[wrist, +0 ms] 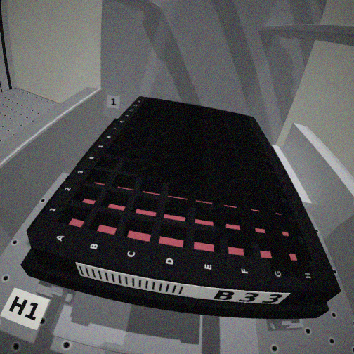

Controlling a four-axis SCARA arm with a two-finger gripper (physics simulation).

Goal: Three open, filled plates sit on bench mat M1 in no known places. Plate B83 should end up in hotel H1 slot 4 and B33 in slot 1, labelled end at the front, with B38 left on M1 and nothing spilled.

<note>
The picture shows: the gripper and a plate B33.
</note>
